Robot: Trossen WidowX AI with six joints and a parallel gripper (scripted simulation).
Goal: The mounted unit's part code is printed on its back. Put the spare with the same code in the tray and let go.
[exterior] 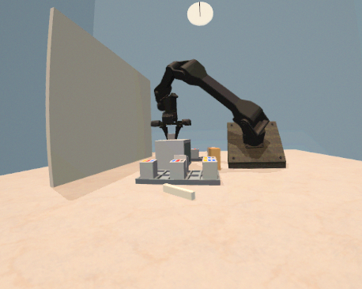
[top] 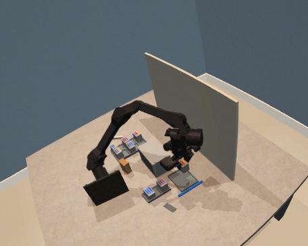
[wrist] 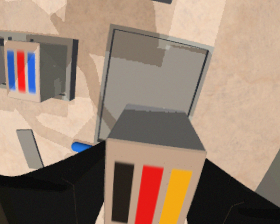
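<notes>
Now: the grey tray 9 cm below my gripper tip, 1 cm to the left of it and 1 cm behind it. From my gripper tip the other things lie so: grey mounted unit: 19 cm to the left, 5 cm behind, 4 cm below; then rack: 15 cm behind, 8 cm below, 2 cm to the left; then grey spare block: 2 cm above.
</notes>
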